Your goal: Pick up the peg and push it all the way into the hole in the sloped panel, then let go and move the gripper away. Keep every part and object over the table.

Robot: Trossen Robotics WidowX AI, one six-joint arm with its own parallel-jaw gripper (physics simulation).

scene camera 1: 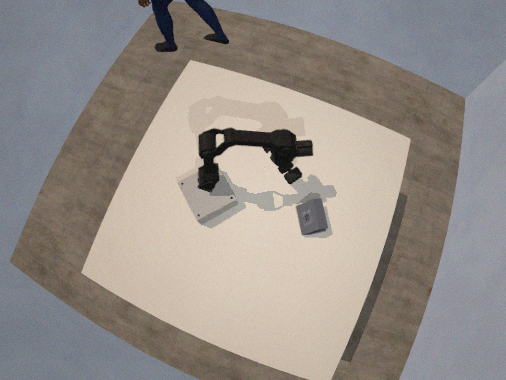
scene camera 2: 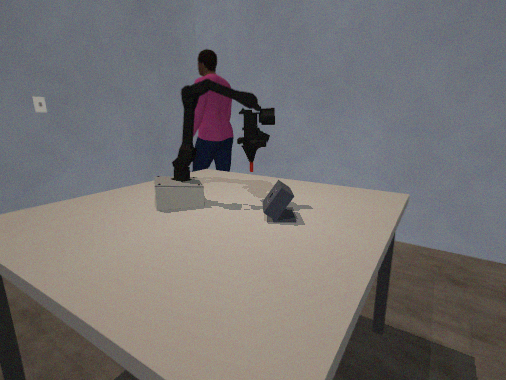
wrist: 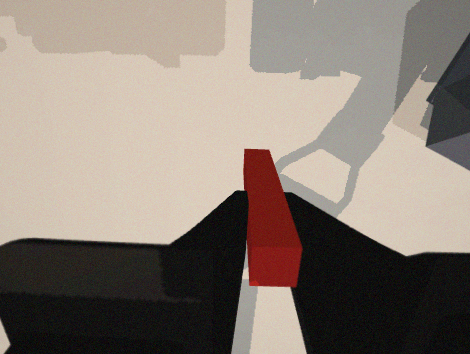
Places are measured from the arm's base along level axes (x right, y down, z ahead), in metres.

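Where they show: gripper, fingertip midpoint: (scene camera 1: 280, 167) (scene camera 2: 251, 162) (wrist: 262, 203); arm's base, link origin: (scene camera 1: 207, 183) (scene camera 2: 181, 179).
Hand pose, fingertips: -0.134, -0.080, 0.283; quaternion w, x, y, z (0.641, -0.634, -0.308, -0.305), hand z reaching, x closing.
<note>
Each offset is from my fingertips to the top centre of the thing, as dx, dy, dz. "spot": to the spot under its first point. Level surfaces: height alone.
The red square peg {-0.001, -0.038, +0.001} (scene camera 2: 251, 166) (wrist: 270, 210) is held between the fingertips of my gripper (scene camera 2: 251, 159) (wrist: 262, 203). In scene camera 2 it points down, nearly upright, and hangs above the table. The gripper is shut on it; in scene camera 1 the peg is hidden under the arm. The blue-grey sloped panel {+0.130, +0.047, +0.189} (scene camera 1: 312, 217) (scene camera 2: 278, 200) (wrist: 452, 110) stands on the table, apart from the peg. Its hole {spot: +0.141, +0.105, +0.167} (scene camera 1: 307, 217) shows as a small dark mark in its tilted face. In the wrist view part of the panel shows at the right edge.
The light grey base box (scene camera 1: 205, 197) (scene camera 2: 179, 196) carries the arm and stands to the left of the panel. The pale table top {dy +0.175} (scene camera 1: 225, 280) (scene camera 2: 200, 270) shows its edges in both scene views. A person (scene camera 2: 215, 107) stands behind the table.
</note>
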